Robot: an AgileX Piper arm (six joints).
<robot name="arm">
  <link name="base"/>
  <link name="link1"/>
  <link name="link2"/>
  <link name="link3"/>
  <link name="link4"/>
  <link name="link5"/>
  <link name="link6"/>
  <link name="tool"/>
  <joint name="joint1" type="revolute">
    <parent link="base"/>
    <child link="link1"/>
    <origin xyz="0 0 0.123" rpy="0 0 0"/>
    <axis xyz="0 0 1"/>
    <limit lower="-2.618" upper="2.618"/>
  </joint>
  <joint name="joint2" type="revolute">
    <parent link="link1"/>
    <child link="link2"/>
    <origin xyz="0 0 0" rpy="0 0 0"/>
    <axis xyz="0 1 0"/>
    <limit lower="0" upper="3.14"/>
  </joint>
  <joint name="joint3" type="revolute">
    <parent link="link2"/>
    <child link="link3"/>
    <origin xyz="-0.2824 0 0.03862" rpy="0 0 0"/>
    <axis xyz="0 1 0"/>
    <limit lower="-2.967" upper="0"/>
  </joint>
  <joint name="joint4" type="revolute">
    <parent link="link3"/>
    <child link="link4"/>
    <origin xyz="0.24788 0 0.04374" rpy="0 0 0"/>
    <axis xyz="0.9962 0 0.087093"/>
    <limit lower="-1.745" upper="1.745"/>
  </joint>
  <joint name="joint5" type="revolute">
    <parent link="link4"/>
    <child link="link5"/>
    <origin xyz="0 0 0" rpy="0 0 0"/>
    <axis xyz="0 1 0"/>
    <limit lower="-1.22" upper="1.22"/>
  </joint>
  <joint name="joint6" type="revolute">
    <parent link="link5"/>
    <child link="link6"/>
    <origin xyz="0.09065 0 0.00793" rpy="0 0 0"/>
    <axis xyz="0.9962 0 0.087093"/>
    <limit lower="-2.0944" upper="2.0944"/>
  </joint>
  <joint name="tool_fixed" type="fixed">
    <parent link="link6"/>
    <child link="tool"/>
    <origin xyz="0 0 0" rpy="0 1.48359 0"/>
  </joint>
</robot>
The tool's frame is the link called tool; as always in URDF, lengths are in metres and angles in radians.
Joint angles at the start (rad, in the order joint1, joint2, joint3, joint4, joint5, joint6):
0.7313 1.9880 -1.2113 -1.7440 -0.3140 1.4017
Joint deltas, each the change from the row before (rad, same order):
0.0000 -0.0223 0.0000 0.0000 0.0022 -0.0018
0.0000 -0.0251 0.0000 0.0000 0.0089 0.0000
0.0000 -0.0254 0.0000 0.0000 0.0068 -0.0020
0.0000 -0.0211 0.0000 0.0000 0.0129 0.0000
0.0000 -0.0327 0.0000 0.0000 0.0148 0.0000
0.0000 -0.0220 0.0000 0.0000 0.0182 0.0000
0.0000 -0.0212 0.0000 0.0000 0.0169 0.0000
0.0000 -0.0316 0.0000 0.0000 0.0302 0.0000
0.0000 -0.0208 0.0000 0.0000 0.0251 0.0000
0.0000 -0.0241 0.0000 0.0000 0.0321 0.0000
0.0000 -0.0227 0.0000 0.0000 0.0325 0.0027
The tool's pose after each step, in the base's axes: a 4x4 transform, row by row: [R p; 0 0 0 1], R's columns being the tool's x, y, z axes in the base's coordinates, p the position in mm. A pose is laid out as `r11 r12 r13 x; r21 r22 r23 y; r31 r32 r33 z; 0 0 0 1`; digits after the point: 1 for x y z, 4 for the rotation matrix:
-0.1838 -0.9258 0.3303 294.2; -0.6073 0.3712 0.7024 300.9; -0.7729 -0.0715 -0.6305 173.5; 0 0 0 1
-0.1698 -0.9213 0.3498 293.9; -0.5953 0.3787 0.7086 299.6; -0.7853 -0.0879 -0.6128 184.0; 0 0 0 1
-0.1534 -0.9174 0.3672 293.2; -0.5835 0.3840 0.7156 298.2; -0.7975 -0.1045 -0.5942 194.6; 0 0 0 1
-0.1416 -0.9109 0.3877 293.0; -0.5738 0.3947 0.7177 296.5; -0.8067 -0.1208 -0.5785 203.4; 0 0 0 1
-0.1228 -0.9018 0.4143 292.0; -0.5578 0.4080 0.7227 294.0; -0.8208 -0.1423 -0.5532 216.9; 0 0 0 1
-0.1107 -0.8917 0.4390 291.9; -0.5480 0.4232 0.7215 291.7; -0.8291 -0.1607 -0.5354 226.0; 0 0 0 1
-0.0988 -0.8815 0.4617 291.5; -0.5383 0.4376 0.7202 289.4; -0.8370 -0.1774 -0.5177 234.8; 0 0 0 1
-0.0815 -0.8627 0.4991 291.0; -0.5242 0.4630 0.7147 285.4; -0.8477 -0.2034 -0.4900 247.8; 0 0 0 1
-0.0706 -0.8467 0.5273 290.9; -0.5155 0.4835 0.7075 282.3; -0.8540 -0.2219 -0.4706 256.4; 0 0 0 1
-0.0582 -0.8253 0.5616 290.8; -0.5056 0.5095 0.6963 278.4; -0.8608 -0.2434 -0.4469 266.4; 0 0 0 1
-0.0490 -0.8024 0.5947 290.6; -0.4949 0.5367 0.6834 274.4; -0.8676 -0.2608 -0.4234 275.8; 0 0 0 1

